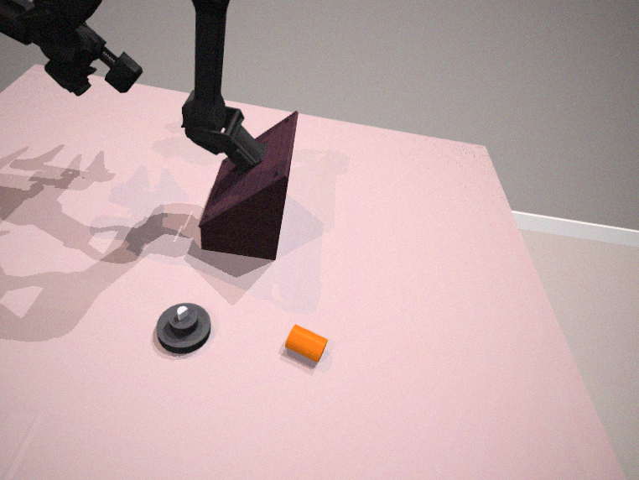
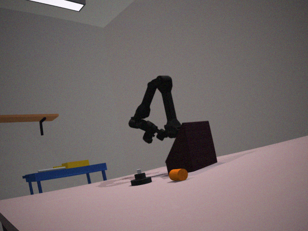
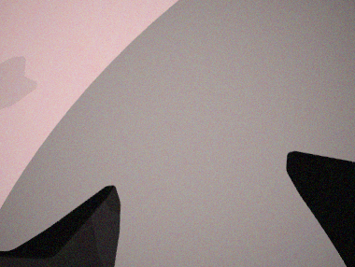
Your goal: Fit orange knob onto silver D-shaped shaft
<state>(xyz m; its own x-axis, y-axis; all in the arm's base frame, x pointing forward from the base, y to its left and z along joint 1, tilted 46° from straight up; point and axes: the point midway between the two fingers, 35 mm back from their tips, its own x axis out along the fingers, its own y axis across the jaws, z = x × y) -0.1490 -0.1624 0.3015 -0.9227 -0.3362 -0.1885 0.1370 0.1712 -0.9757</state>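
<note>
Now: the orange knob 50 cm to the left of my gripper tip, 49 cm ahead of it and 20 cm below it. From my gripper tip the other things lie so: round dark pedestal 49 cm ahead, 28 cm to the left, 19 cm below.
</note>
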